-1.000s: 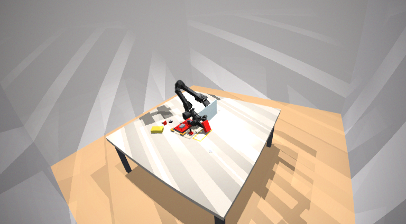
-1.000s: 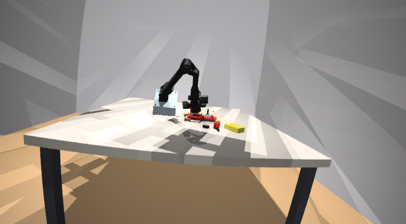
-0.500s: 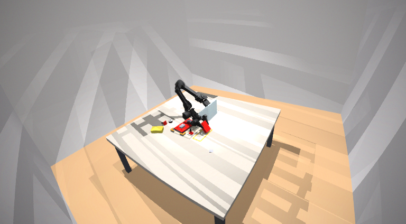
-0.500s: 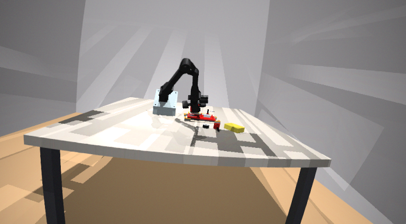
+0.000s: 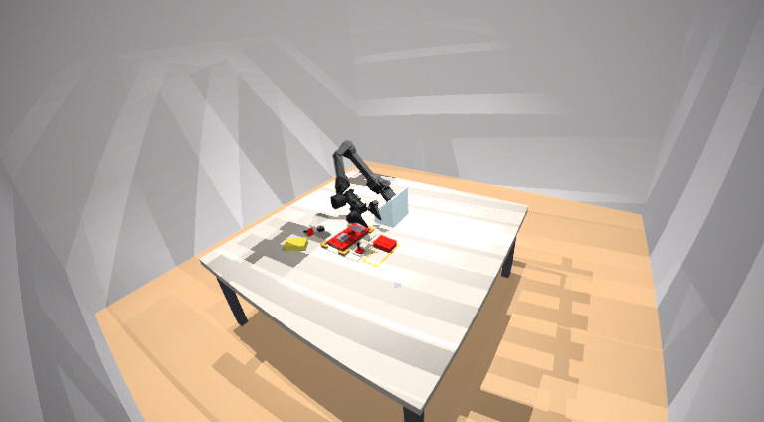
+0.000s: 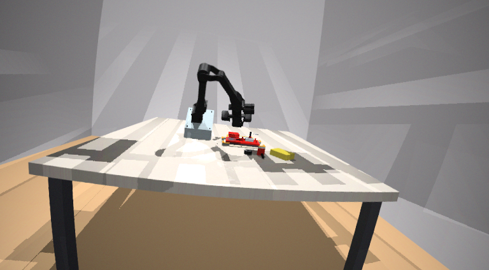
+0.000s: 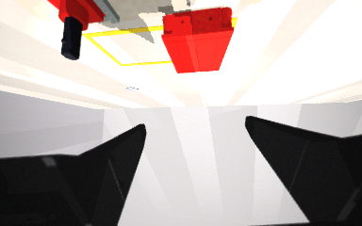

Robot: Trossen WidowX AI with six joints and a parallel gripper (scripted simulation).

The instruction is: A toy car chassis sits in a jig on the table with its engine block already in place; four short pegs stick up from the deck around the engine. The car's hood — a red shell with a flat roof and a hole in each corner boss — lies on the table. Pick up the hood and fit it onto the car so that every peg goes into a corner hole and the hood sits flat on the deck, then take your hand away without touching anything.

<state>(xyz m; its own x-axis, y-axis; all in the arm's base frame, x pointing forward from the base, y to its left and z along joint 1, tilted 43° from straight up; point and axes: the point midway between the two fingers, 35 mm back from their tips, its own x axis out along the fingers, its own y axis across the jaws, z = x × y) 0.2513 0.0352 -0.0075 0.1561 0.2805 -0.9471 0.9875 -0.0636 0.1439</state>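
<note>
Right now my gripper tip is 100 mm above the red hood and 50 mm to the right of it. Also, from my gripper tip: yellow block: 350 mm to the right, 210 mm ahead, 100 mm below; then wheel: 340 mm to the right, 110 mm below, 30 mm ahead.
</note>
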